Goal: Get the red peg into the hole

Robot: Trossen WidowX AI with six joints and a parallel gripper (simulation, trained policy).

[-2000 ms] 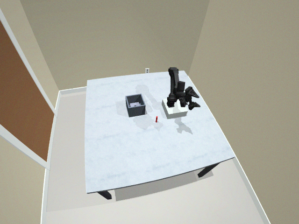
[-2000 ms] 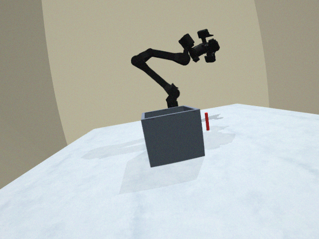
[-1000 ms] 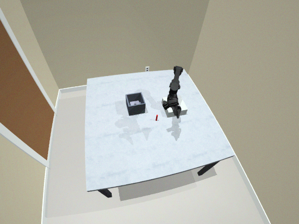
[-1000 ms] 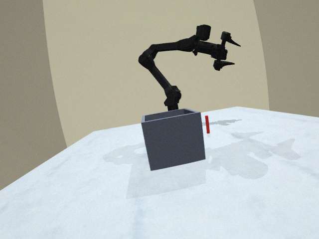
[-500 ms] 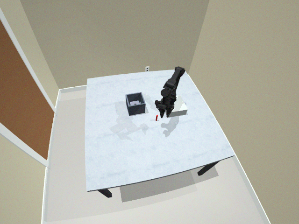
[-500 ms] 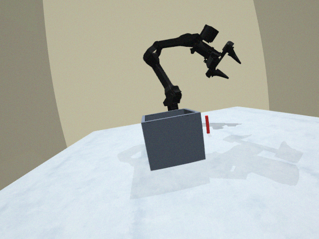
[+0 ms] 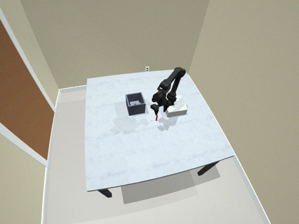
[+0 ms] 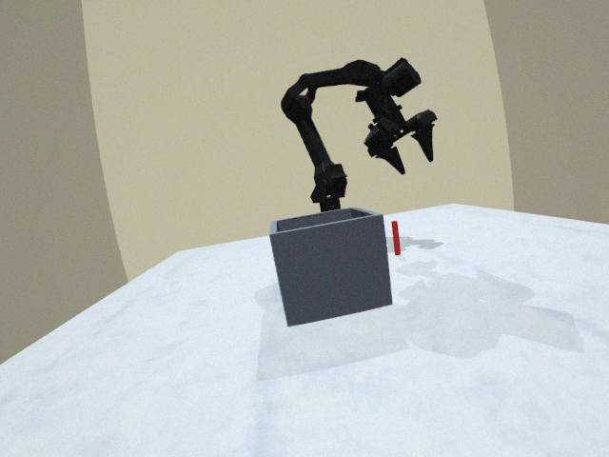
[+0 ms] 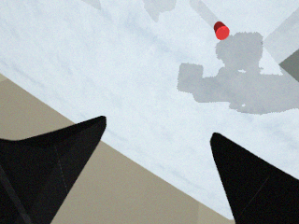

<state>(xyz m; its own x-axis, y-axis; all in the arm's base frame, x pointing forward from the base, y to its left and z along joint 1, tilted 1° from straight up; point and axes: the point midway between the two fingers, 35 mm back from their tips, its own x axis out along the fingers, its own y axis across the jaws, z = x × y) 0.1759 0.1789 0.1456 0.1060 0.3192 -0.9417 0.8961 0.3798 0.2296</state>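
My gripper tip is 15 cm above the red peg, 7 cm to the left of it and 1 cm past it. From my gripper tip the other things lie so: plate 26 cm to the right, 16 cm ahead, 15 cm below.
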